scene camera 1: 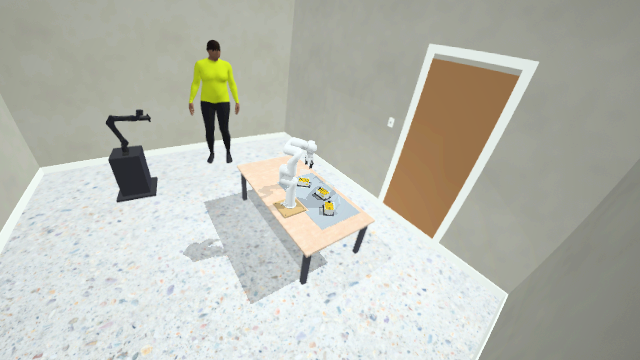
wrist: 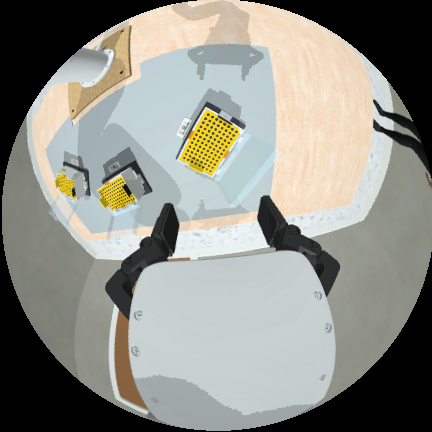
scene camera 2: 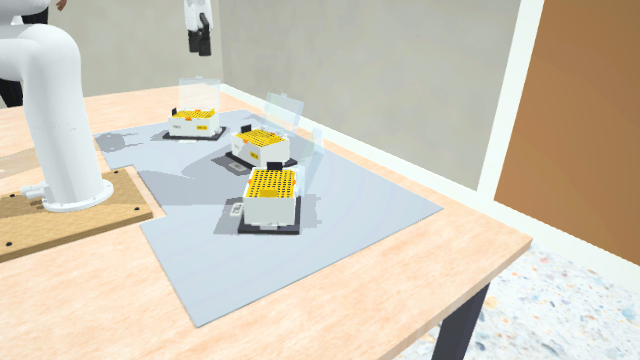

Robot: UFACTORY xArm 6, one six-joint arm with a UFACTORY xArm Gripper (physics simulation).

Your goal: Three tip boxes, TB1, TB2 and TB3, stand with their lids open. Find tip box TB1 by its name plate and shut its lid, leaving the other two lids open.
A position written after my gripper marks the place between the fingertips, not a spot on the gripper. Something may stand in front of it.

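There is a grey-blue mat (scene camera 2: 215,271), (scene camera 1: 306,196), (wrist: 139,121) in the scene I am looking at. I can also see a tip box TB3 (scene camera 2: 208,129), (wrist: 209,106), and my gripper (wrist: 217,209) is visible to me too.
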